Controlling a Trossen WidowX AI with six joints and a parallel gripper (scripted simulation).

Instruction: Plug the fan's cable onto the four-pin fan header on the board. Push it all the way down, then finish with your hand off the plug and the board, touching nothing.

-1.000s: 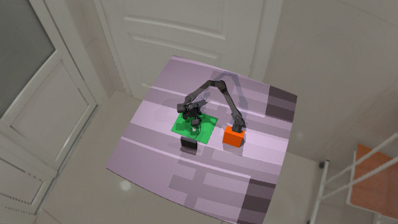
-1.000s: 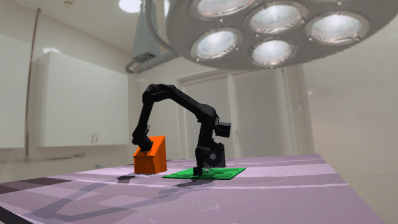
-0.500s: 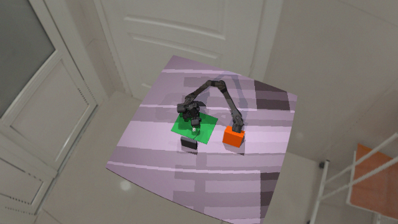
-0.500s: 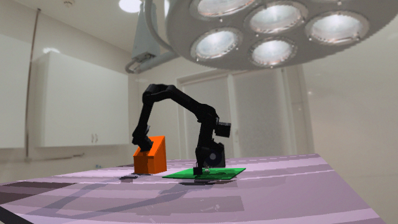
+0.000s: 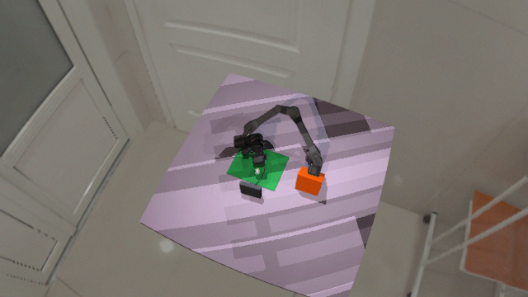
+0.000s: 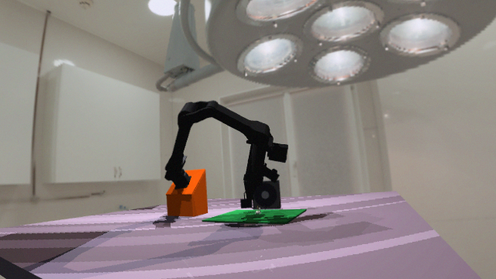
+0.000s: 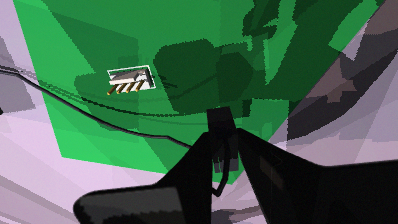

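Right now the white four-pin header is 10 mm ahead of my gripper tip, 80 mm to the left of it and 60 mm below it. Round my gripper tip: black fan (220 mm to the left); then fan plug (10 mm behind); then green board (10 mm ahead, 40 mm to the left, 70 mm below).
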